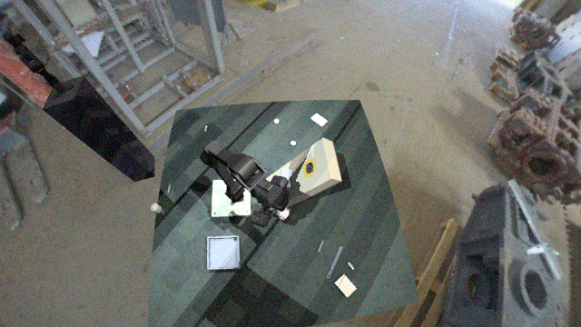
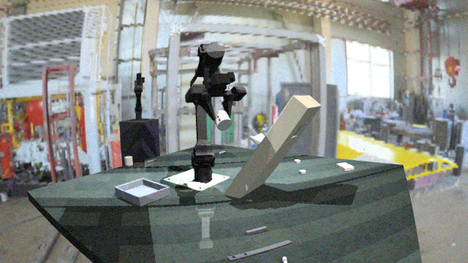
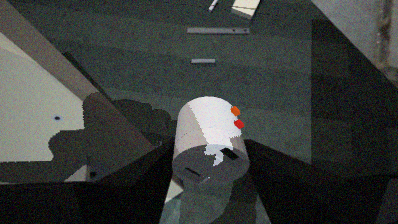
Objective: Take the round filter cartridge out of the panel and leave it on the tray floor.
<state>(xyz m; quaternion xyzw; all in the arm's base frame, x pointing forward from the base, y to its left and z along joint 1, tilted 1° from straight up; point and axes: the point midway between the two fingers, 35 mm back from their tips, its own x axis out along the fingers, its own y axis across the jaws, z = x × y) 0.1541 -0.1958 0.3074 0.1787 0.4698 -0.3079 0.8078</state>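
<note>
The grey tray lies 290 mm behind my gripper tip, 60 mm to the right of it and 270 mm below it. Round my gripper tip: tan service panel 130 mm ahead, 150 mm to the left, 90 mm below; filter cartridge right at my gripper tip.
</note>
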